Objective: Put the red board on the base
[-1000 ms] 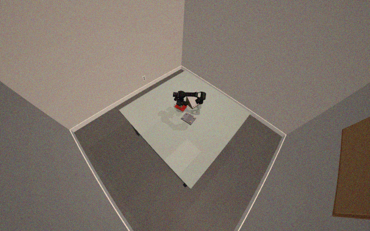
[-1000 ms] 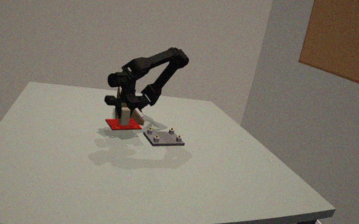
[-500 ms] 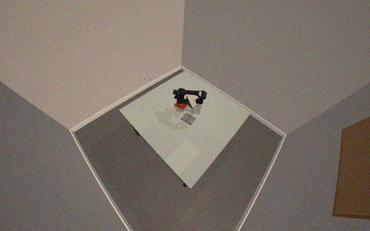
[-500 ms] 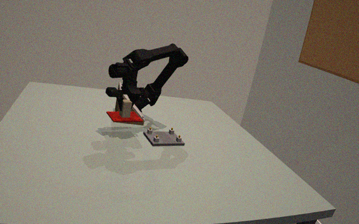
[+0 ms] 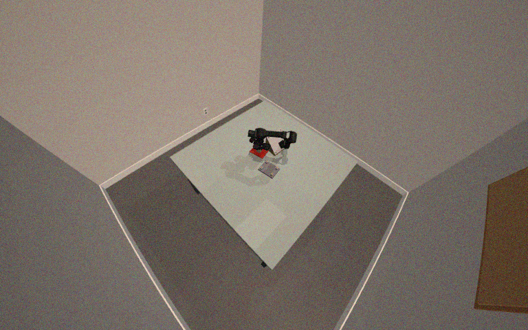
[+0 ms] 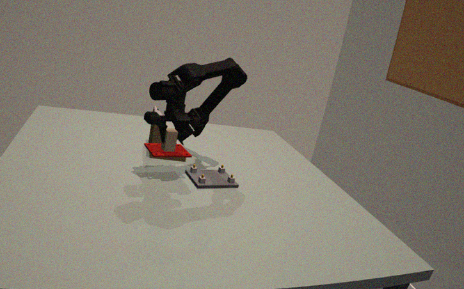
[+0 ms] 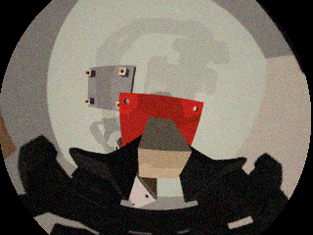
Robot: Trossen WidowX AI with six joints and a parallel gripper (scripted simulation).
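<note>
The grey base lies 170 mm to the left of my gripper tip, 110 mm below it and 30 mm ahead of it. Also, from my gripper tip: red board: 10 mm below.
</note>
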